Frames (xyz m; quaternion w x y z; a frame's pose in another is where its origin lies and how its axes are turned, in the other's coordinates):
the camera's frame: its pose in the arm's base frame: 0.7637 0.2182 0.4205 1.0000 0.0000 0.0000 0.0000
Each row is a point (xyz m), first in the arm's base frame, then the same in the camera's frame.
Working: the arm's base frame: its pose in the camera's frame: -0.7637 -0.2182 -0.4205 1.0000 0.0000 0.0000 0.0000

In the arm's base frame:
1: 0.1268 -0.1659 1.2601
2: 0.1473 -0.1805 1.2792
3: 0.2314 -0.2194 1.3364
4: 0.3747 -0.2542 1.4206
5: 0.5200 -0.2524 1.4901
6: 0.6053 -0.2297 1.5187
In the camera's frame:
1: -0.6369 -0.3841 0.8396
2: -0.6164 -0.3987 0.8587
3: -0.5323 -0.4376 0.9159
4: -0.3890 -0.4724 1.0001
5: -0.2437 -0.4706 1.0696
6: -0.1584 -0.4479 1.0982

